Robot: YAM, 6 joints.
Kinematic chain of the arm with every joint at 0, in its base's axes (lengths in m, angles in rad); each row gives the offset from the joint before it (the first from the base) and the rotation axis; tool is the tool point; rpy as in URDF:
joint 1: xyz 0 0 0.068 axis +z
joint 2: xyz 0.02 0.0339 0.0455 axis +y
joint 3: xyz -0.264 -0.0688 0 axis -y
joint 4: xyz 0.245 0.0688 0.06 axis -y
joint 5: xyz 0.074 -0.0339 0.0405 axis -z
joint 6: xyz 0.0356 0 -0.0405 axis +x
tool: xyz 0 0 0 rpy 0 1.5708 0
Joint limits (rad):
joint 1: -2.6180..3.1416
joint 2: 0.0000..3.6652
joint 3: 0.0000..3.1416
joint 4: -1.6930..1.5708
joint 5: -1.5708..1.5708
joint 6: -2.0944..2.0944
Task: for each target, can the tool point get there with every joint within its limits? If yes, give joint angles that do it. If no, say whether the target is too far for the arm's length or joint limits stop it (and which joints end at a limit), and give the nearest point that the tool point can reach.
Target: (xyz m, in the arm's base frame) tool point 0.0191 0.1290 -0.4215
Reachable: no: joint limits stop it (at a limit: joint 2) | nearest point 0.0215 0.1452 -0.3657 | short by 0.058 m
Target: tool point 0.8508 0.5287 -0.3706
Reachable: no: too far | nearest point 0.4937 0.3068 -0.1633 | short by 0.469 m
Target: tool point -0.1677 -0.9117 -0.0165
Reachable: no: too far | nearest point -0.1157 -0.6290 0.0247 | short by 0.290 m
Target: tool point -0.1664 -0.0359 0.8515
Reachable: no: too far | nearest point -0.1416 -0.0077 0.7266 | short by 0.130 m
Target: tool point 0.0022 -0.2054 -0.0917
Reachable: yes | joints -1.6844 2.6943 0.9539 -0.6461 -0.7959 1.0570
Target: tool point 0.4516 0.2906 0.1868
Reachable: yes | joints 0.5209 2.7421 2.7545 -1.2807 -0.8755 1.5304
